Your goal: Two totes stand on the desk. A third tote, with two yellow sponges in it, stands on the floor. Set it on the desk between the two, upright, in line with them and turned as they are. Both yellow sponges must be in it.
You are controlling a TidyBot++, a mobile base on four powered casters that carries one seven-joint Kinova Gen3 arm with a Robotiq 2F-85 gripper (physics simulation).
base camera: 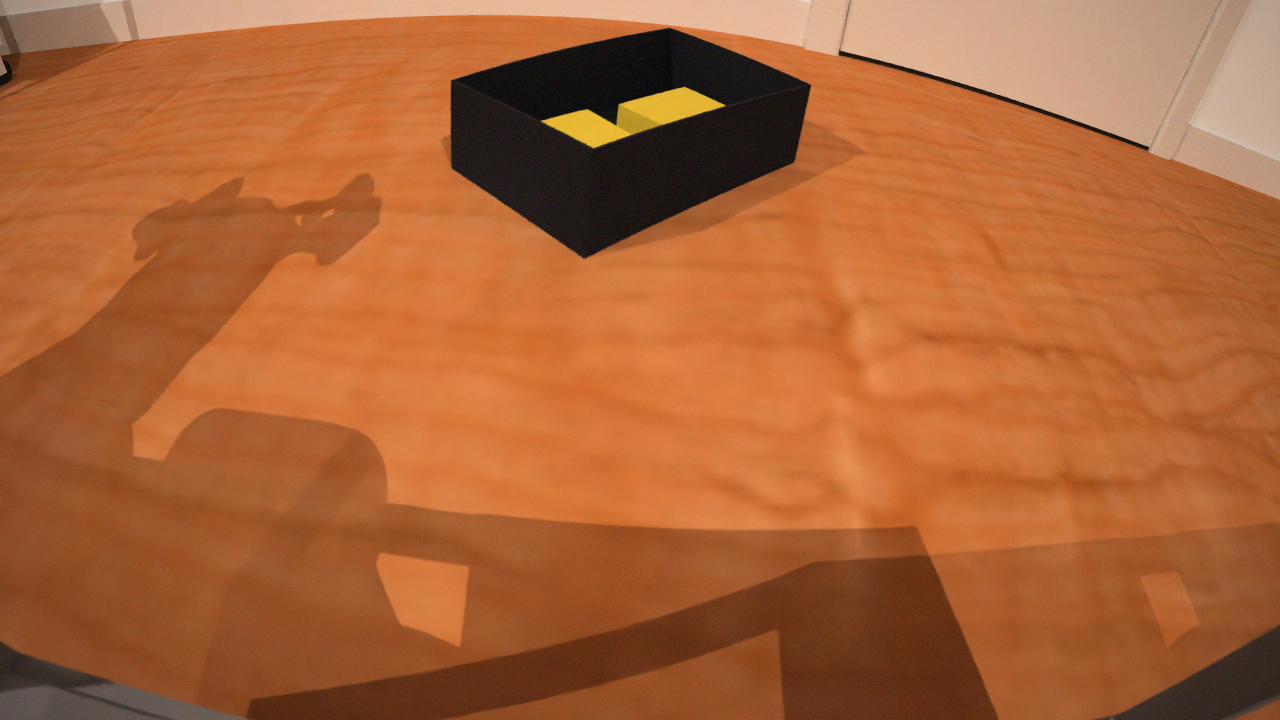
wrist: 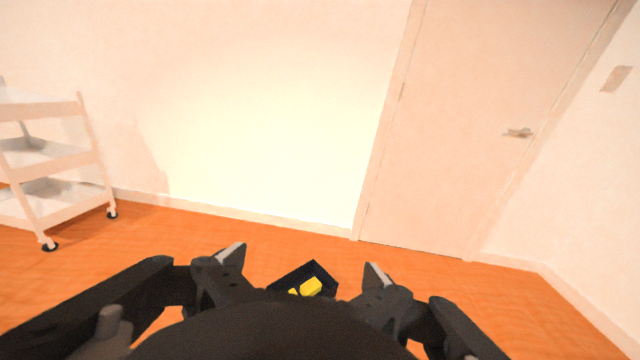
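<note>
A black tote (base camera: 689, 183) (wrist: 327, 280) stands upright on the floor, its corner turned toward the base in the base camera view. Two yellow sponges lie in it: one sponge (base camera: 586, 128) (wrist: 293, 291) at the left and a second sponge (base camera: 671, 104) (wrist: 310, 286) at the right. My gripper (wrist: 304, 265) is open, with nothing between its fingers; beyond and between them in the wrist view the tote shows, its near part hidden by the gripper body. The desk and its two totes do not show in either view.
A white three-shelf cart (wrist: 55, 165) stands at the left by the wall. A closed door (base camera: 1029, 53) (wrist: 465, 130) is behind the tote, to the right. The shadow of the arm and base (base camera: 214, 241) falls on the floor at the left and front.
</note>
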